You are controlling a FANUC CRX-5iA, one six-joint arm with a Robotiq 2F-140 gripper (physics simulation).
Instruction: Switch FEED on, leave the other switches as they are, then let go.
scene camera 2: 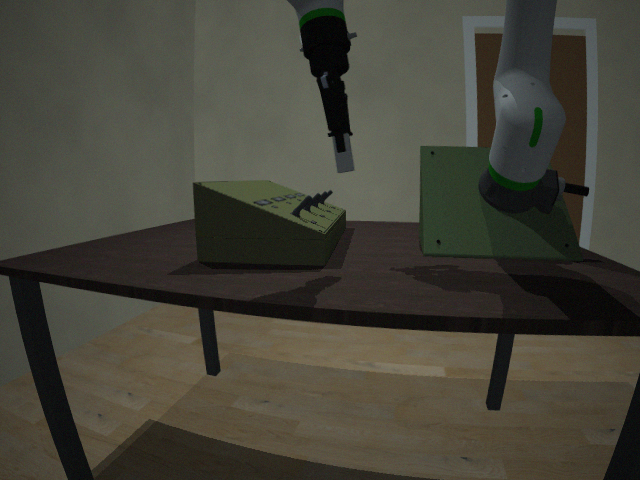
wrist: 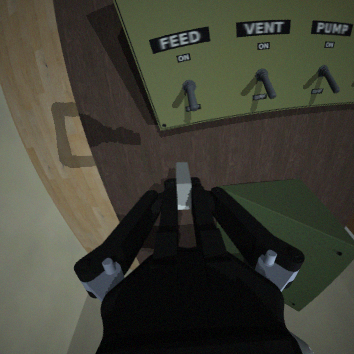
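Where they show: gripper, fingertip midpoint: (scene camera 2: 346, 171) (wrist: 181, 171); arm's base at its link origin: (scene camera 2: 508, 189).
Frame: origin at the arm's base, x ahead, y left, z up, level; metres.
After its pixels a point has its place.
Observation:
The green sloped switch panel (scene camera 2: 258, 242) @[y 0.338, x 0.480, z -0.098 m] (wrist: 225, 60) @[y 0.204, x 0.483, z -0.043 m] stands on the table. In the wrist view its FEED switch (wrist: 191, 95) @[y 0.253, x 0.428, z -0.027 m] has its lever pointing down, away from the ON label, over the lower label. The VENT switch (wrist: 266, 83) @[y 0.140, x 0.456, z -0.029 m] and the PUMP switch (wrist: 329, 78) @[y 0.024, x 0.484, z -0.031 m] also have their levers pointing down, away from ON. In the scene view the levers (scene camera 2: 312, 202) @[y 0.141, x 0.453, z -0.036 m] stick out from the slope. My gripper (scene camera 2: 345, 171) @[y 0.263, x 0.331, z 0.032 m] (wrist: 181, 171) @[y 0.263, x 0.331, z 0.032 m] is shut and empty. It hangs above the levers in the scene view, apart from them. The BRAKE label does not show in the wrist view.
A larger green wedge-shaped housing (scene camera 2: 449, 206) @[y 0.064, x 0.143, z -0.042 m] (wrist: 295, 265) stands on the dark table (scene camera 2: 377, 299) @[y 0.451, x 0.226, z -0.141 m] (wrist: 145, 170) @[y 0.358, x 0.231, z -0.141 m], to the right of the panel in the scene view. The arm's grey link (scene camera 2: 522, 118) @[y 0.201, x 0.007, z 0.136 m] hangs in front of it. A door (scene camera 2: 488, 87) is behind.

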